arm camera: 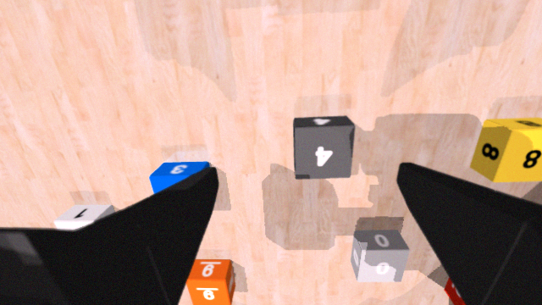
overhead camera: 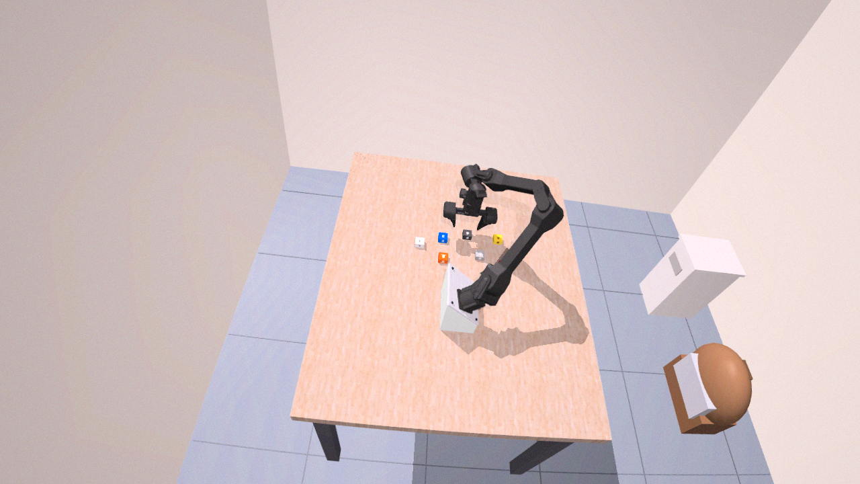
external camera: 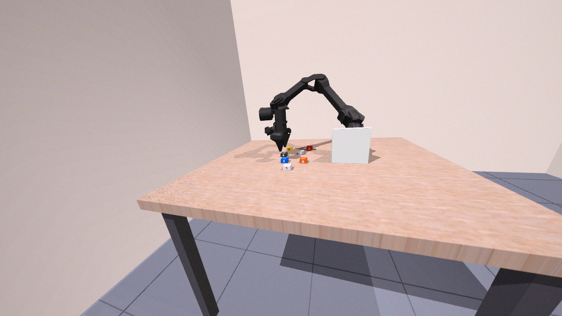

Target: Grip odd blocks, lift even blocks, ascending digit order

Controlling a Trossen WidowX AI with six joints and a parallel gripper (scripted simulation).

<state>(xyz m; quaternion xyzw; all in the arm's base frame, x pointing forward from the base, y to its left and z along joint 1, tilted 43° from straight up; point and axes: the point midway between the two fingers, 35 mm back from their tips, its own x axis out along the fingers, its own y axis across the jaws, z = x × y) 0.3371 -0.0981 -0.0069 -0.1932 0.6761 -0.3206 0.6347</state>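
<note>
The black block 4 lies 10 mm to the right of my gripper tip and 30 mm below it. From my gripper tip the other things lie so: grey block 0: 100 mm behind, 40 mm to the right, 30 mm below; yellow block: 20 mm behind, 120 mm to the right, 30 mm below; blue block 3: 20 mm behind, 80 mm to the left, 30 mm below.
</note>
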